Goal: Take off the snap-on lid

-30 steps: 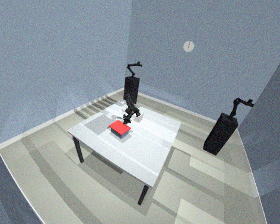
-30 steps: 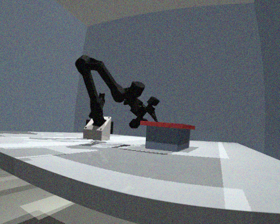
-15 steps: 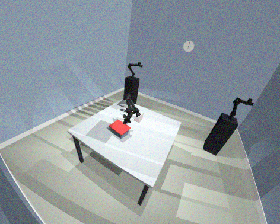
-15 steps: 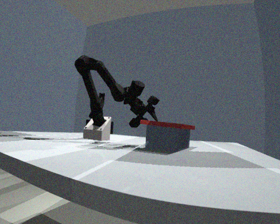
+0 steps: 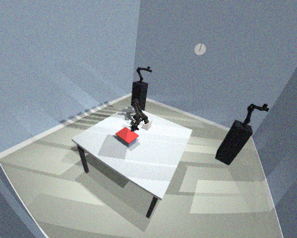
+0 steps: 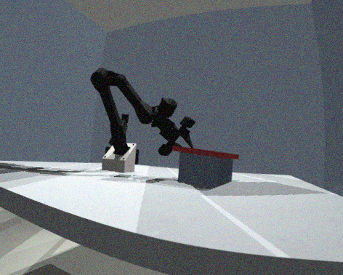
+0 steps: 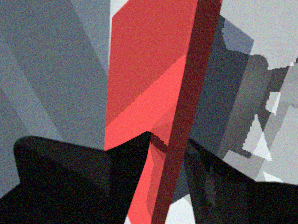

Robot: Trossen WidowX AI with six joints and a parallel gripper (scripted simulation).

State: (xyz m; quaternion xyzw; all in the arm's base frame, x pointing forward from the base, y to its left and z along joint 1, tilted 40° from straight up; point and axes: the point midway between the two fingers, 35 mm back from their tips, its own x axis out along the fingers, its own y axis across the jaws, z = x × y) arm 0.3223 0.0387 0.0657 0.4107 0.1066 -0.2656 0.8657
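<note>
Right now the red lid is 80 mm ahead of my gripper tip. From my gripper tip the other things lie so: blue-grey storage box (80 mm ahead, 60 mm below).
</note>
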